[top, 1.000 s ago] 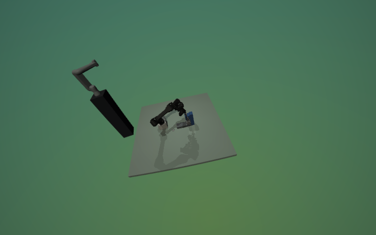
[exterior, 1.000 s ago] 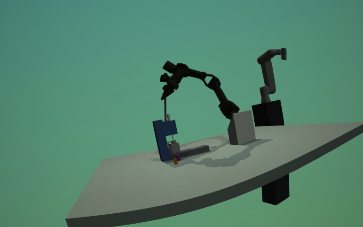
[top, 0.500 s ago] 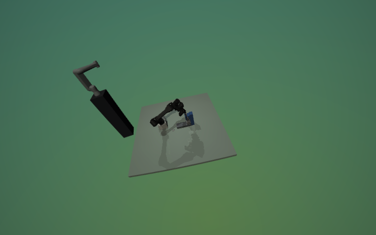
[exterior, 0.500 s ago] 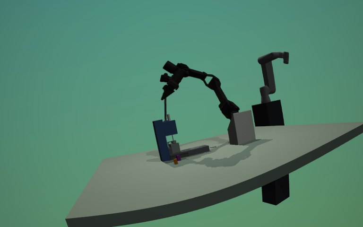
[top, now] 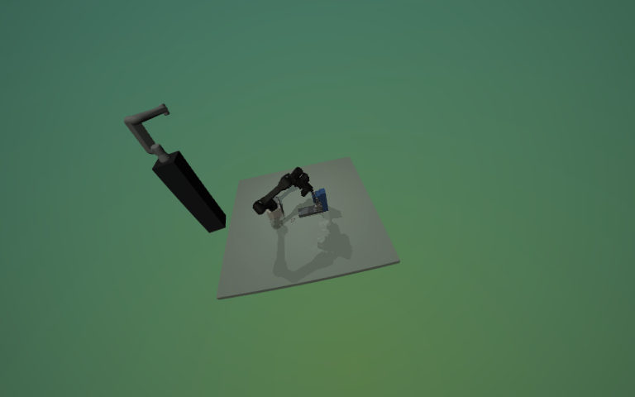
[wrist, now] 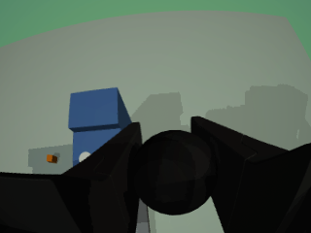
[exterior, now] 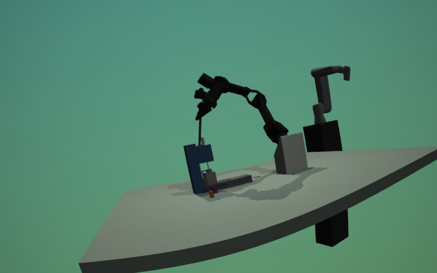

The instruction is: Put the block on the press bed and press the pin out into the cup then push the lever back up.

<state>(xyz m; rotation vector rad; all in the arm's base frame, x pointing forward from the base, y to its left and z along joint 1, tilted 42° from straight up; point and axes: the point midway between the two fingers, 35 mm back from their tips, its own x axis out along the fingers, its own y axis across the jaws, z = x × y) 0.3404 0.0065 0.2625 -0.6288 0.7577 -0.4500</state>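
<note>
Right now my gripper tip is 10 mm to the right of the grey lever and 50 mm above it. Round my gripper tip: grey punch (10 mm ahead, 70 mm to the left, 170 mm below); orange cube (80 mm ahead, 240 mm to the left, 310 mm below).
</note>
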